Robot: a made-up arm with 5 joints. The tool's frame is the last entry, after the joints. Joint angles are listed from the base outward. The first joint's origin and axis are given. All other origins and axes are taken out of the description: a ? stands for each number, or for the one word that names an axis. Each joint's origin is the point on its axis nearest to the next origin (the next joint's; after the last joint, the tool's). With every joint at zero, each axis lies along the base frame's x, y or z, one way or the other. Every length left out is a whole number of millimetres.
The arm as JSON. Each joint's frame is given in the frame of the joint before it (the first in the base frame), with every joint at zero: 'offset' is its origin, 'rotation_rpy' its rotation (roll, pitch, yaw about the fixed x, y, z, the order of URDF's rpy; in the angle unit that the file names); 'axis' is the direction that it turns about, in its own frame. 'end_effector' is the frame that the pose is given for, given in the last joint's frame.
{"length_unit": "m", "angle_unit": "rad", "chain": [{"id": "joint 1", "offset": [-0.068, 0.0, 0.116], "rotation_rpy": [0.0, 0.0, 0.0], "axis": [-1.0, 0.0, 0.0]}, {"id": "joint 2", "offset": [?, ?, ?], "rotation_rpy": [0.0, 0.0, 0.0], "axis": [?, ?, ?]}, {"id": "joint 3", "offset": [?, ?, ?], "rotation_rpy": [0.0, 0.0, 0.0], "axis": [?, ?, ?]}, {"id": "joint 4", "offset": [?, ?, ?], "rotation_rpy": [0.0, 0.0, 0.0], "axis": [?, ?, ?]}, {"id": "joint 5", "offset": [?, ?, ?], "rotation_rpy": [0.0, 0.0, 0.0], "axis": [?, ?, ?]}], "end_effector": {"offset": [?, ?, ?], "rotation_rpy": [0.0, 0.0, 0.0]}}
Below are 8 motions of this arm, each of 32 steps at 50 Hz.
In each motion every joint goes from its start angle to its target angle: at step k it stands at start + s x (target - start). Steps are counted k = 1, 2, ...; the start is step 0. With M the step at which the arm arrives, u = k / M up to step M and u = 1 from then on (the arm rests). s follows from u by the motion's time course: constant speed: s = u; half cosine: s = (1 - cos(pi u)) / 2; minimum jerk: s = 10 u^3 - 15 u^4 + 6 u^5.
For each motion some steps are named. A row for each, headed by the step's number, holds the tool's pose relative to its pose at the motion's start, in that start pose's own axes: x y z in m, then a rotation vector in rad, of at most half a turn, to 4 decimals.
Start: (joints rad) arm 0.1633 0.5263 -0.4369 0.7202 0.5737
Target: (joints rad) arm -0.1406 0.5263 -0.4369 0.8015 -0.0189
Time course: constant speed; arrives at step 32
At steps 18, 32:
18: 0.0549 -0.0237 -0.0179 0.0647 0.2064 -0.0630
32: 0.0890 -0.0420 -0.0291 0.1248 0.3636 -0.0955

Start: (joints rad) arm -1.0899 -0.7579 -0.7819 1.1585 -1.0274
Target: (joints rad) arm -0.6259 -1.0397 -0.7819 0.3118 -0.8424
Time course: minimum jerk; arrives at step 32
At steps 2, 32:
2: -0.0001 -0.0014 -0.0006 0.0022 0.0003 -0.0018
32: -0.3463 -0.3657 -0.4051 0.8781 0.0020 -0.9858

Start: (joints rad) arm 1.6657 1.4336 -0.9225 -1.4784 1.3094
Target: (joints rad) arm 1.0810 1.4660 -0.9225 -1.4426 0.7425
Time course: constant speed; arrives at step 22
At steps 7, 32:
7: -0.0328 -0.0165 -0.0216 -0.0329 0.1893 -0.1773
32: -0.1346 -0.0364 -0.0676 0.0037 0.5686 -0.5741

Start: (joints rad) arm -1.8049 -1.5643 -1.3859 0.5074 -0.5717
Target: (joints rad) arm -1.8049 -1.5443 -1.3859 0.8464 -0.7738
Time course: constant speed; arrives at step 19
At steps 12, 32:
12: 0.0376 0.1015 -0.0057 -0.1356 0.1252 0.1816
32: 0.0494 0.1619 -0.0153 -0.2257 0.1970 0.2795

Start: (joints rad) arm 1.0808 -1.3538 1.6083 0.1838 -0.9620
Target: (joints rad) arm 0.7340 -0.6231 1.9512 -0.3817 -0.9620
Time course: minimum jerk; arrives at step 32
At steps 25, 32:
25: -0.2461 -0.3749 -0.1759 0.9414 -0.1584 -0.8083
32: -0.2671 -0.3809 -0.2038 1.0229 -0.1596 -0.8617

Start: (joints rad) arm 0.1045 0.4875 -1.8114 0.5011 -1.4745
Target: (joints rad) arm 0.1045 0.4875 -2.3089 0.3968 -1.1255
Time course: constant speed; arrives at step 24
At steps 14, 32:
14: -0.0943 0.0126 0.0485 0.1106 -0.3340 0.2427
32: -0.1649 -0.0003 0.0678 0.2209 -0.5588 0.4094

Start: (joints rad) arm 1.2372 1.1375 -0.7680 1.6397 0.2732
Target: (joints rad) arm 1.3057 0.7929 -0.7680 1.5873 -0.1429
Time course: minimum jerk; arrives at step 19
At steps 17, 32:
17: -0.0771 -0.1286 -0.1533 0.2708 0.4335 -0.2689
32: -0.0782 -0.1295 -0.1551 0.2741 0.4379 -0.2711

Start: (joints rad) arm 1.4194 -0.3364 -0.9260 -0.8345 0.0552
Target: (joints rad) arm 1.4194 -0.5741 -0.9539 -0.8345 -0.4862
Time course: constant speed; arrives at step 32
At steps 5, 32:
5: 0.0060 -0.0071 -0.0197 -0.0140 0.1028 -0.0296
32: -0.0029 -0.0565 -0.1301 -0.0430 0.6541 -0.2094

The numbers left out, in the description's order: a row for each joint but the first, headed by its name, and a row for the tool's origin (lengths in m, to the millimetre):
joint 2: xyz 0.0 0.002 -0.085, axis 0.0 -1.0 0.0
joint 3: xyz 0.006 0.0 -0.052, axis -1.0 0.0 0.0
joint 4: xyz 0.0 0.259 -0.019, axis 0.0 0.0 1.0
joint 5: xyz 0.22 -0.205 0.0, axis 0.0 -1.0 0.0
tool: xyz 0.187 0.0 0.093

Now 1 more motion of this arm.
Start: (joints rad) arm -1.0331 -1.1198 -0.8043 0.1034 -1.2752
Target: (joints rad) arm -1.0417 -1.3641 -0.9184 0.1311 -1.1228
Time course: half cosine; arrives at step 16
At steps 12, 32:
12: 0.0269 -0.0314 -0.0129 0.1612 0.0002 0.0622
32: 0.0312 -0.0375 -0.0156 0.1909 -0.0013 0.0701

